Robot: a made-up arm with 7 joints. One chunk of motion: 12 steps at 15 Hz.
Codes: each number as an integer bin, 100 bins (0 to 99) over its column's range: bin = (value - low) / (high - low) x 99, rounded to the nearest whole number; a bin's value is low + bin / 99 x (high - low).
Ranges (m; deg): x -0.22..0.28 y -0.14..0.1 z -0.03..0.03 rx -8..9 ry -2..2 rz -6..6
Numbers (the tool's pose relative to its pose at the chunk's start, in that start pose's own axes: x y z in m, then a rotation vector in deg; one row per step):
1: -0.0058 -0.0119 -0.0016 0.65 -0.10 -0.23
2: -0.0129 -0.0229 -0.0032 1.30 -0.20 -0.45
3: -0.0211 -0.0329 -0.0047 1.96 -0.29 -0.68
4: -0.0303 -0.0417 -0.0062 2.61 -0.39 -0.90
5: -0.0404 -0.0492 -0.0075 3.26 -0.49 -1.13
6: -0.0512 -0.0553 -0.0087 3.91 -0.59 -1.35
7: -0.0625 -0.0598 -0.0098 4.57 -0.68 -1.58
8: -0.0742 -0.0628 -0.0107 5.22 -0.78 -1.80
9: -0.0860 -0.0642 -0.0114 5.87 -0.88 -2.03
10: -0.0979 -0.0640 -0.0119 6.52 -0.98 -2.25
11: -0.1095 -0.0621 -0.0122 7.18 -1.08 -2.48
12: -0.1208 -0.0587 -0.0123 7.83 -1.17 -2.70
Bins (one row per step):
1: 42 53 47 50 47 48
2: 41 48 44 54 45 46
3: 39 44 42 58 42 44
4: 38 41 39 62 40 42
5: 36 37 37 66 37 40
6: 33 35 35 69 35 38
7: 31 33 33 73 33 36
8: 29 32 32 77 30 35
9: 27 31 31 81 28 33
10: 24 31 30 85 25 31
11: 22 32 29 88 23 29
12: 20 34 29 92 21 27

